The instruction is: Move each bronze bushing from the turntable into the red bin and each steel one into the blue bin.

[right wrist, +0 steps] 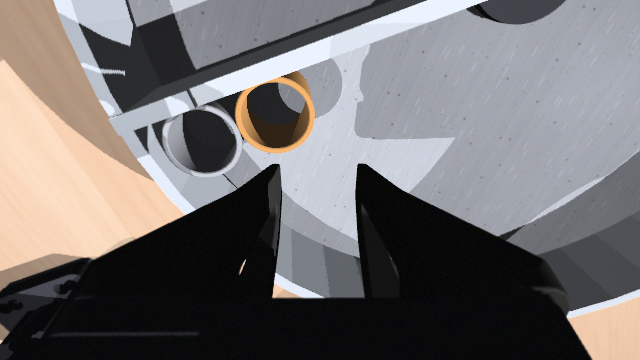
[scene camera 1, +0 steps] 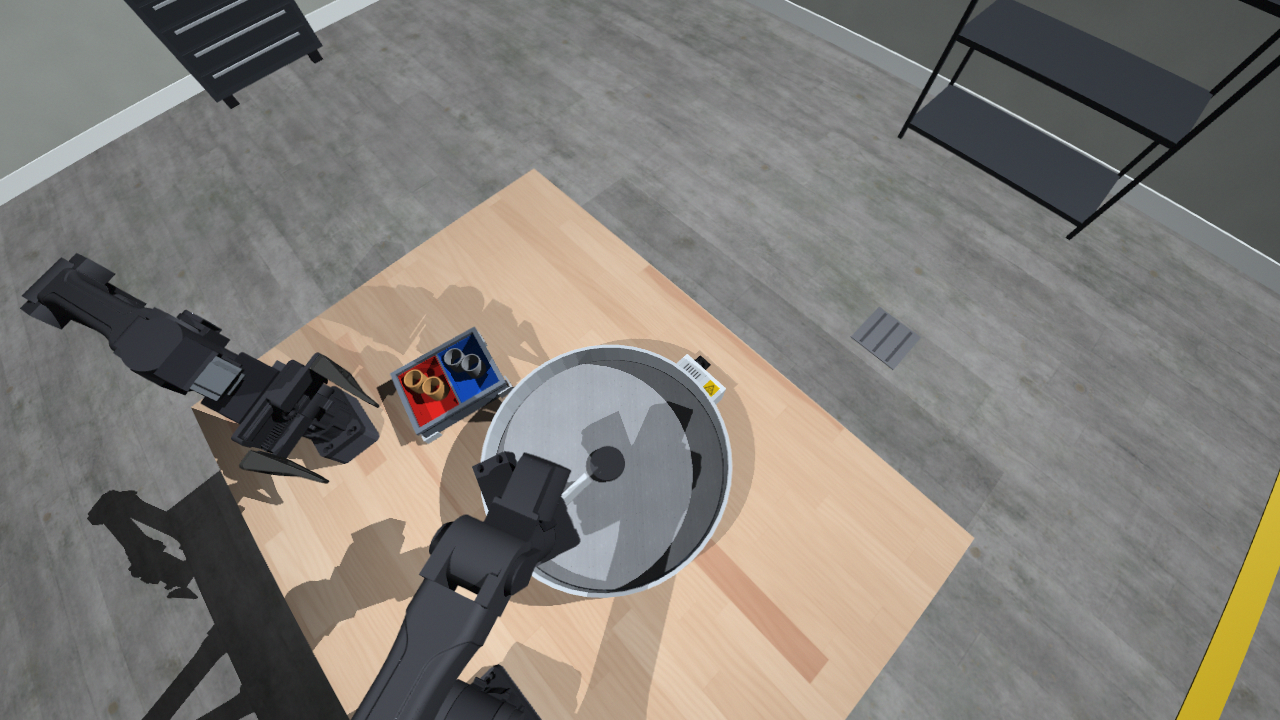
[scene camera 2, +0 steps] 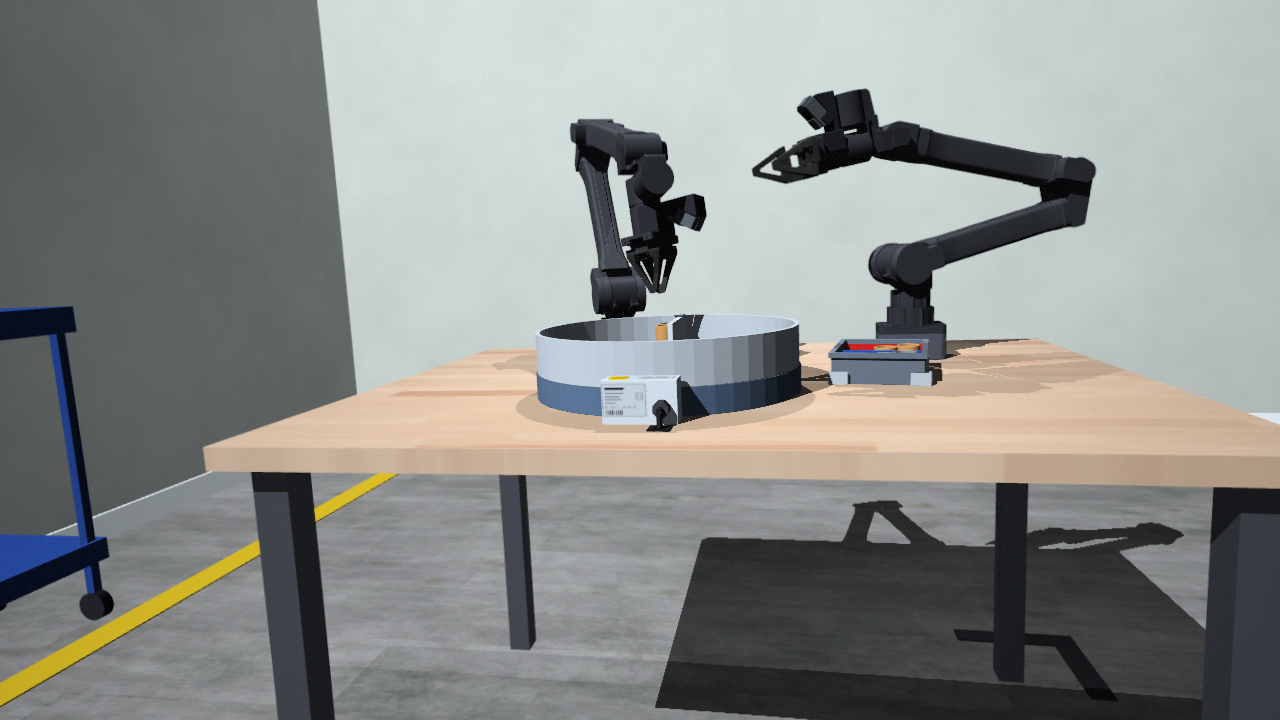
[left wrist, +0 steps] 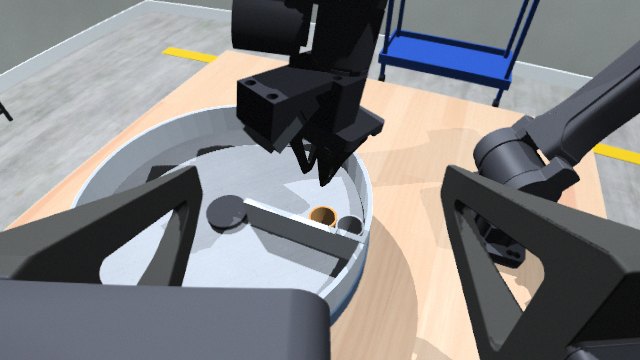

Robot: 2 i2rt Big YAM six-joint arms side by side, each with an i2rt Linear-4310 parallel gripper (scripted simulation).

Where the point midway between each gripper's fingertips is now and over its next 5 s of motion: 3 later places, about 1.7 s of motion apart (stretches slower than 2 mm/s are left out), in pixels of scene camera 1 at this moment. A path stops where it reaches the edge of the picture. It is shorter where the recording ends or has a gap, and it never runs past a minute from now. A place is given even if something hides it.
My left gripper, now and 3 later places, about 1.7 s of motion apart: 352, 442; 386, 418; 473, 99; 359, 449
My right gripper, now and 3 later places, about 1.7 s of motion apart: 550, 528; 556, 526; 502, 450; 419, 387
